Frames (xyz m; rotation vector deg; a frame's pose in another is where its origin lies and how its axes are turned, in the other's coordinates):
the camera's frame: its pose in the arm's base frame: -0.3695 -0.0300 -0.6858 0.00 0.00 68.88
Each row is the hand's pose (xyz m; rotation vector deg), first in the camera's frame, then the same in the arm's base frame.
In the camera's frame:
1: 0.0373 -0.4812 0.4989 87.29 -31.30 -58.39
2: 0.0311 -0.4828 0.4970 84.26 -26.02 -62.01
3: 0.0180 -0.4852 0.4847 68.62 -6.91 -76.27
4: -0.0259 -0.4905 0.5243 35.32 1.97 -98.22
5: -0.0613 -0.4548 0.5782 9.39 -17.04 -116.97
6: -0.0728 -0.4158 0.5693 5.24 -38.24 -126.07
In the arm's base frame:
1: 0.0928 -0.1686 -0.1869 84.64 22.23 -4.18
2: 0.0921 -0.1750 -0.1888 79.06 24.59 -6.28
3: 0.0896 -0.1880 -0.2011 55.66 30.46 -15.18
4: 0.0787 -0.2309 -0.1615 24.92 19.21 -31.31
5: 0.0327 -0.2511 -0.1076 14.94 -7.51 -48.67
6: -0.0079 -0.2477 -0.1165 21.84 -24.05 -59.47

